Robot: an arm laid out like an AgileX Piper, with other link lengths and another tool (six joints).
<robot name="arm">
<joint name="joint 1" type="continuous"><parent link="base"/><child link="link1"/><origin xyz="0 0 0.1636" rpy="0 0 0"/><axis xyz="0 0 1"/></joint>
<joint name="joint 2" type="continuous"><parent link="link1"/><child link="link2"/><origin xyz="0 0 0" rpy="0 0 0"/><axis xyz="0 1 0"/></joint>
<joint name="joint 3" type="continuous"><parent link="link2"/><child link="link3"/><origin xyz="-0.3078 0 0.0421" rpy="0 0 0"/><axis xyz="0 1 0"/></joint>
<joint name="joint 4" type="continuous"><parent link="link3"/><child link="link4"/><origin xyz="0.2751 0 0.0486" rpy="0 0 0"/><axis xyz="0.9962 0 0.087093"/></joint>
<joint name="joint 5" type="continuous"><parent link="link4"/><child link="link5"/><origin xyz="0 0 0" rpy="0 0 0"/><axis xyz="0 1 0"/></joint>
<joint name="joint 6" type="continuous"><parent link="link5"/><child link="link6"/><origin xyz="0.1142 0 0.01" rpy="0 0 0"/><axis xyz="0.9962 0 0.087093"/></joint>
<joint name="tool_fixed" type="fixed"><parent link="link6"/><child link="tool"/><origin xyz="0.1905 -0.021 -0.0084" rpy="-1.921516 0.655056 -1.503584"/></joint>
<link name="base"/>
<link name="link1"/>
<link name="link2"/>
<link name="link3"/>
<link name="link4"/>
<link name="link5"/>
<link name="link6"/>
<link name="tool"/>
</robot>
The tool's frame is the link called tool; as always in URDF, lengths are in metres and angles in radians. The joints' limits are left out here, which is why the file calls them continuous.
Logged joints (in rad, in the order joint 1, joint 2, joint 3, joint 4, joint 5, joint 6), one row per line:
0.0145 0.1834 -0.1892 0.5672 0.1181 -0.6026
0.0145 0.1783 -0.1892 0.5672 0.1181 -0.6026
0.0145 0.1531 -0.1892 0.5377 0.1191 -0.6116
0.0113 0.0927 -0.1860 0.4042 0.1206 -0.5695
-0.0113 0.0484 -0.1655 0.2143 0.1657 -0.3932
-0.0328 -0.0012 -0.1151 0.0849 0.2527 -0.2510
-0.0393 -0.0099 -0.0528 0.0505 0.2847 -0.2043
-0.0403 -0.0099 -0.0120 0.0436 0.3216 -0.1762
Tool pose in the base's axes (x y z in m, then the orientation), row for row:
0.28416 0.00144 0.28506 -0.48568 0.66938 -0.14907 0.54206
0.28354 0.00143 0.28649 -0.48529 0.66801 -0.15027 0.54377
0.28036 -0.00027 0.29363 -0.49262 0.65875 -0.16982 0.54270
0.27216 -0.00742 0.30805 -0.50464 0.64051 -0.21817 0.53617
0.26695 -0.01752 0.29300 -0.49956 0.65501 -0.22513 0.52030
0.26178 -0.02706 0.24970 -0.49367 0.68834 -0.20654 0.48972
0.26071 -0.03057 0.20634 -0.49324 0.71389 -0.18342 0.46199
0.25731 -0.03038 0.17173 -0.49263 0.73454 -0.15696 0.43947
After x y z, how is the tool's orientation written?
As a quaternion, x y z w.
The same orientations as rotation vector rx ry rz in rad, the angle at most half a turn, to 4 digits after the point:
-1.1535 1.5898 -0.3540
-1.1517 1.5854 -0.3566
-1.1697 1.5641 -0.4032
-1.2015 1.5250 -0.5195
-1.1976 1.5702 -0.5397
-1.1993 1.6722 -0.5017
-1.2130 1.7557 -0.4511
-1.2239 1.8248 -0.3899

